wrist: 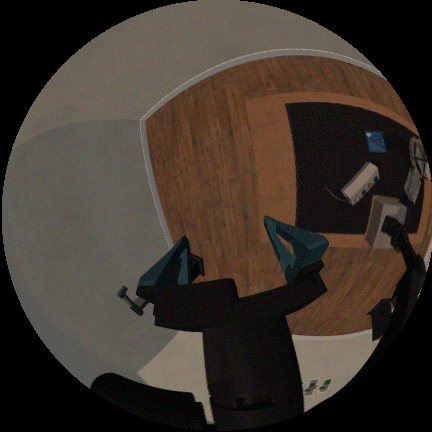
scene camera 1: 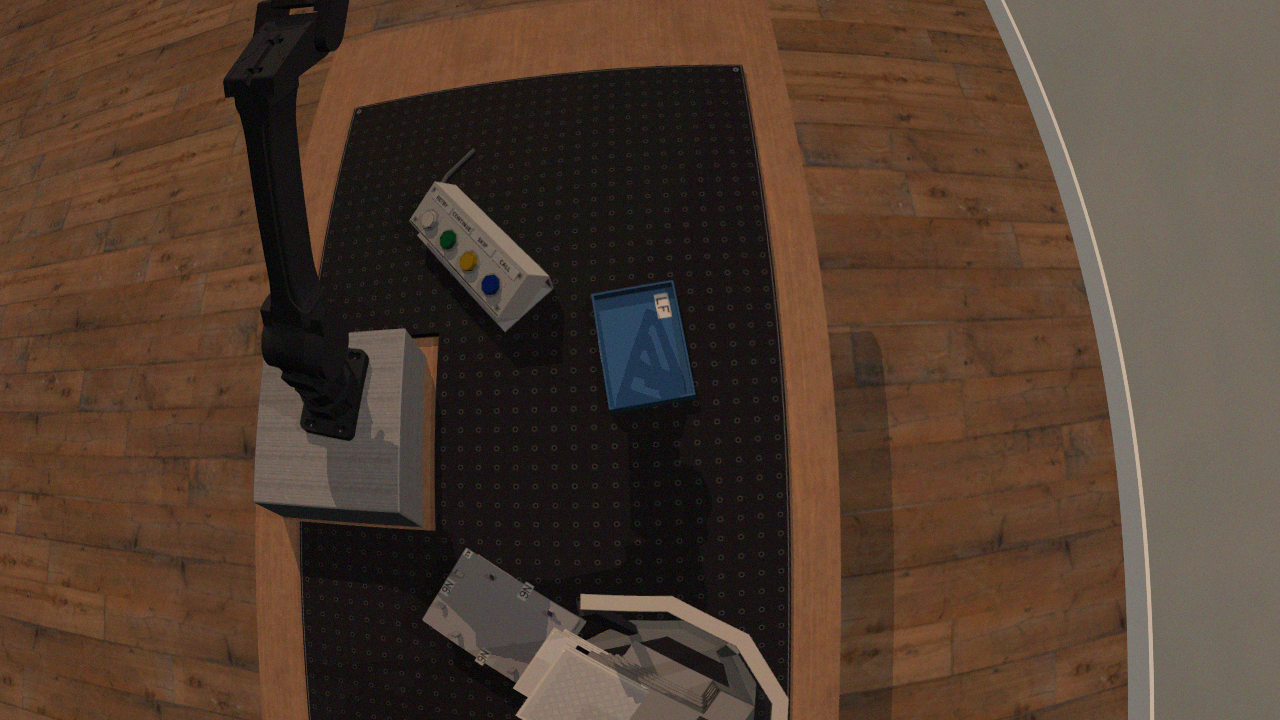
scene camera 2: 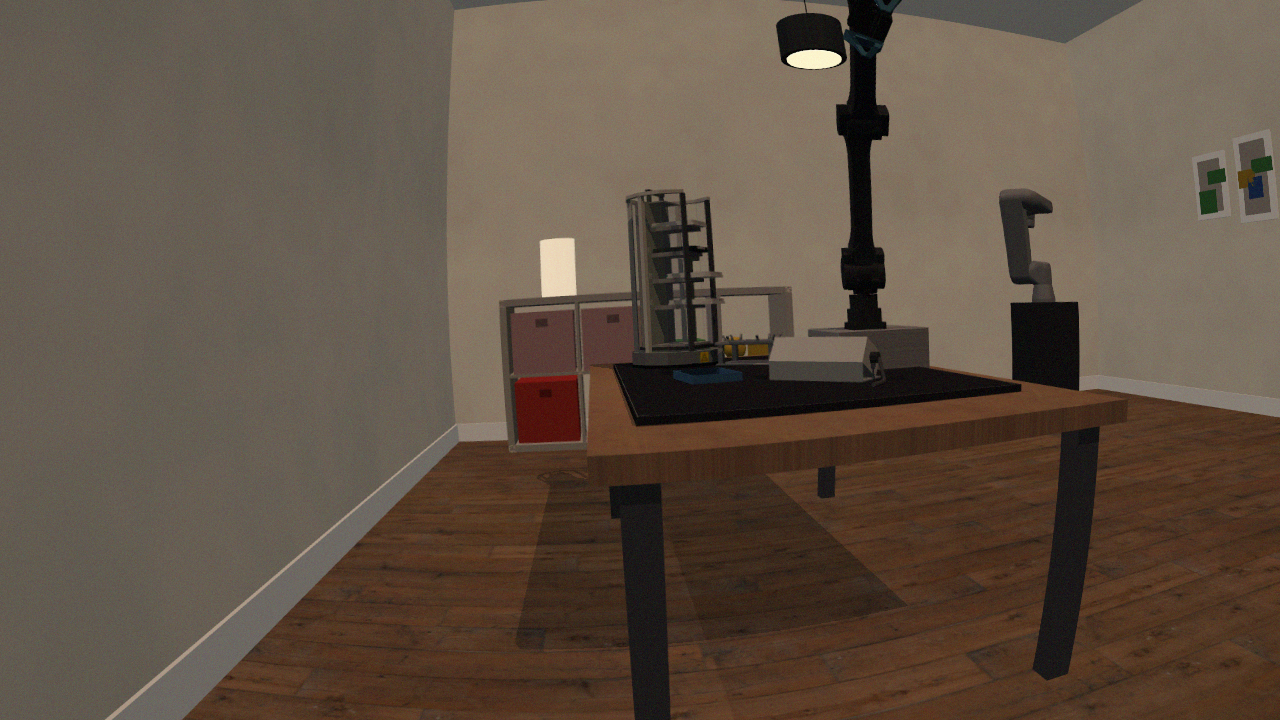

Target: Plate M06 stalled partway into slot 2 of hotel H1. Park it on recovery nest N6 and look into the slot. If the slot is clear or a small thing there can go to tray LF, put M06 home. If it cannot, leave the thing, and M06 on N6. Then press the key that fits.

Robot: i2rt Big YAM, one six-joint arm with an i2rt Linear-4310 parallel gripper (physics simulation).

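Places are measured from the arm's base along level axes (x down, y back, z left), in metres.
Pixels of known places: gripper, fingertip midpoint: [wrist: 224, 229] [scene camera 2: 876, 35]; arm's base, link origin: [wrist: 388, 224] [scene camera 1: 335, 393] [scene camera 2: 865, 328].
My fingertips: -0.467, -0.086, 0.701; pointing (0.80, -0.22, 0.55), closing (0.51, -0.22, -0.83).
Ahead of a thing's pixels: the offset from my fingertips to its top centre, as dx, dy, dz. "*": to the spot under its first point.
My gripper [wrist: 224, 229] [scene camera 2: 873, 25] is open and empty, high above the table and far from the hotel. Hotel H1 [scene camera 2: 671, 357] [scene camera 1: 626, 603] stands at the mat's far end, with several plates at different heights, some jutting out. I cannot tell which is M06, nor see into slot 2. Nest N6 @(+0.479, -0.177, -0.950) [scene camera 1: 501, 617] lies beside the hotel; no plate shows on its visible part. Blue tray LF @(+0.538, -0.298, -0.565) [scene camera 1: 626, 313] [scene camera 2: 707, 376] [wrist: 376, 142] shows no object inside. The key box @(+0.471, -0.059, -0.458) [scene camera 1: 498, 234] [scene camera 2: 814, 358] [wrist: 357, 182] has white, green @(+0.480, -0.025, -0.460) [scene camera 1: 447, 239], yellow @(+0.480, -0.064, -0.491) [scene camera 1: 468, 260] and blue @(+0.480, -0.103, -0.523) [scene camera 1: 489, 283] keys.
The arm's grey base block [scene camera 1: 304, 474] stands at the table's side. A cable @(* +0.551, +0.016, -0.297) [scene camera 1: 460, 164] leaves the key box. A black lamp [scene camera 2: 810, 37] hangs close beside the raised arm in scene camera 2. Another arm stands on a black pedestal [scene camera 2: 1044, 344] beyond the table.
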